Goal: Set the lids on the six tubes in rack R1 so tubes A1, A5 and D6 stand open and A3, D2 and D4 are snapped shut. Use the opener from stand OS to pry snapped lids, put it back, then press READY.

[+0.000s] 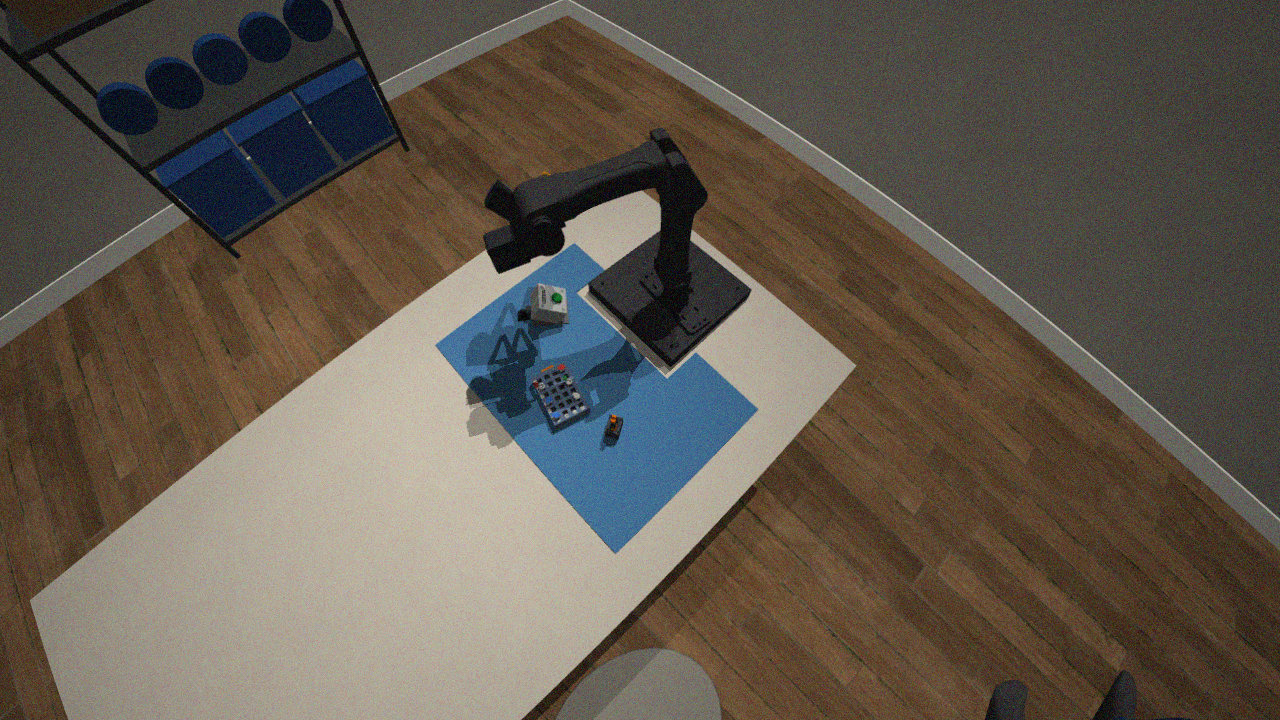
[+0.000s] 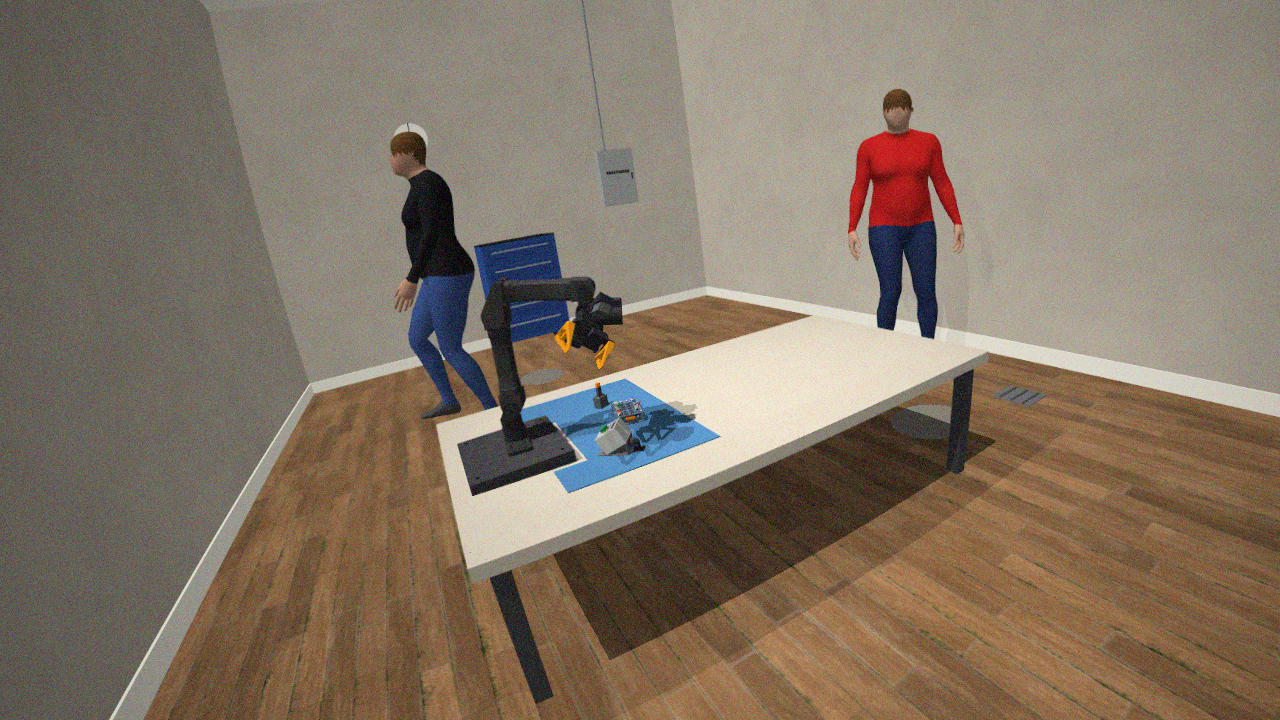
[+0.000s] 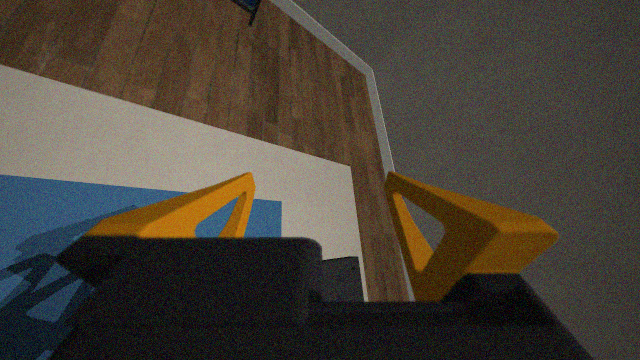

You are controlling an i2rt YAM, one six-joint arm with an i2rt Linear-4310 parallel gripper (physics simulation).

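Places are measured from the arm's base along level axes (x ahead, y left, z up), in millimetres.
Where they show: gripper, fingertip midpoint: [image 2: 584, 360] [image 3: 319, 179]; arm's base, origin of the base link: [image 1: 674, 300] [image 2: 516, 439].
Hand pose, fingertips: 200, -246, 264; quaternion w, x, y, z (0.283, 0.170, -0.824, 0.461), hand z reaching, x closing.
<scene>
Things, the pixels of their top centre, and the offset from my fingertips, as dx, dy, dz. Level surfaces: height alone.
- tube rack R1, middle of its top: [image 1: 556, 386] [image 2: 625, 399] +159, +270, -240
- grey box, middle of its top: [image 1: 545, 294] [image 2: 611, 422] +55, +74, -214
- blue mat, its level: dz -298
- long white table, its level: dz -301
My gripper [image 2: 585, 356] [image 3: 319, 179] is open, its two orange fingers wide apart with no object between them. It hangs high above the blue mat. The tube rack R1 [image 1: 560, 398] [image 2: 629, 410] is a small grey grid on the mat with small coloured tubes and lids; which lids are open or shut is too small to tell. The opener stand OS [image 1: 613, 428] [image 2: 600, 400] is a small dark block beside the rack, with the orange-topped opener upright in it. The grey box [image 1: 548, 305] [image 2: 613, 436] with a green READY button stands on the other side of the rack.
The blue mat [image 1: 662, 465] [image 2: 590, 477] lies on a long white table [image 1: 295, 537] [image 2: 805, 385]. The arm's black base plate [image 1: 716, 286] [image 2: 483, 470] stands beside the mat. Two people [image 2: 438, 223] [image 2: 899, 179] stand beyond the table. A dark shelf rack with blue bins is off the table.
</scene>
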